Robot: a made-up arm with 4 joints.
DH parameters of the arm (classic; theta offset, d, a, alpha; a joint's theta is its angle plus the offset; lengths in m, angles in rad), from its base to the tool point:
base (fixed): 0 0.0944 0 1.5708
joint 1: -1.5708 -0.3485 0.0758 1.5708
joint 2: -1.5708 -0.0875 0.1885 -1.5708
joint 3: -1.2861 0 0.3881 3.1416
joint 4: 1.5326 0 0.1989 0
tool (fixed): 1.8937 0.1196 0 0
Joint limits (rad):
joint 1: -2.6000..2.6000
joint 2: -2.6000..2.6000
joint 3: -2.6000..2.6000
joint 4: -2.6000..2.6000
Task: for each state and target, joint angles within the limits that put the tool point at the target. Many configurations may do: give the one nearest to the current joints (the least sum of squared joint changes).
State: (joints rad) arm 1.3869 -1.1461 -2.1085 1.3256
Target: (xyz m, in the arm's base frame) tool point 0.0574 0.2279 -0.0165
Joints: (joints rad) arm 1.2376 -1.5153 -1.6674 2.3295
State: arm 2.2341 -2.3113 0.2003 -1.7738
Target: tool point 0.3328 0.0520 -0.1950
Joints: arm 2.5028 -2.3992 -0.3784 -2.4104
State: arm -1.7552 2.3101 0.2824 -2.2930
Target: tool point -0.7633 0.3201 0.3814
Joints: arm -1.8210 1.7728 0.7754 -2.1093
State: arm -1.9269 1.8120 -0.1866 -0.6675
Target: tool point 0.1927 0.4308 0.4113
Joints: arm -1.9506 1.2670 -0.5822 -0.6853
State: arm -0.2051 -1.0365 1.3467 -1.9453
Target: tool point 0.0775 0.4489 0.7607
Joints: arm -0.1390 -1.2776 0.9061 -2.1195
